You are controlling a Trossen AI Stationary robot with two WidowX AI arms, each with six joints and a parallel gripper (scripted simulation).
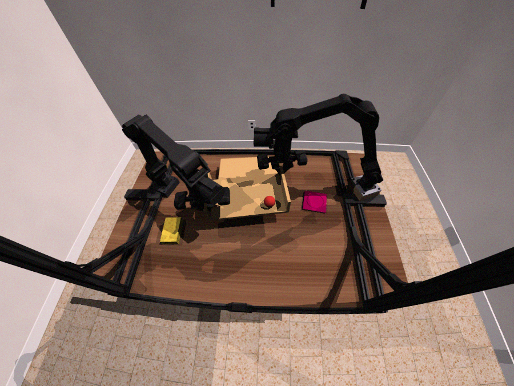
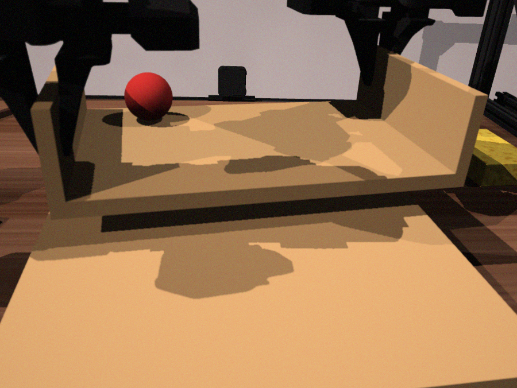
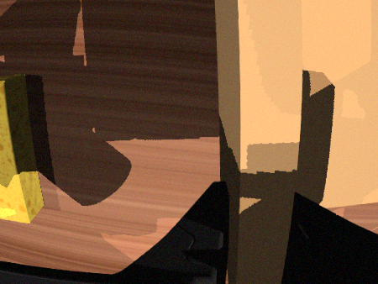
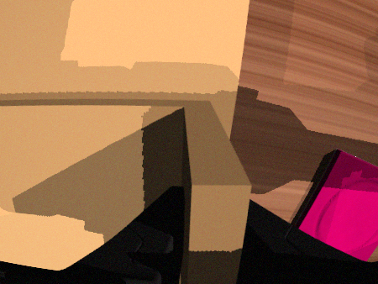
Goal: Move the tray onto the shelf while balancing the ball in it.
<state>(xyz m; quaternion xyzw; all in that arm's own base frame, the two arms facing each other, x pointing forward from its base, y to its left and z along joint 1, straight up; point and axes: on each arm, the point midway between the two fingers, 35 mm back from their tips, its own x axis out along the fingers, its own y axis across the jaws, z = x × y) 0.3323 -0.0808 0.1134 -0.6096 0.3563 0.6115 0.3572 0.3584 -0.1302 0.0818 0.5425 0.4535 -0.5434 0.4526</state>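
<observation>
Right now my right hand is 140 mm past the red ball, 40 mm to the right of it and 40 mm above it. Also, from my right hand: tan tray (130 mm to the left, 90 mm behind, 50 mm below); then yellow sponge (440 mm to the left, 240 mm behind, 130 mm below); then magenta square object (160 mm to the right, 140 mm below, 60 mm behind).
</observation>
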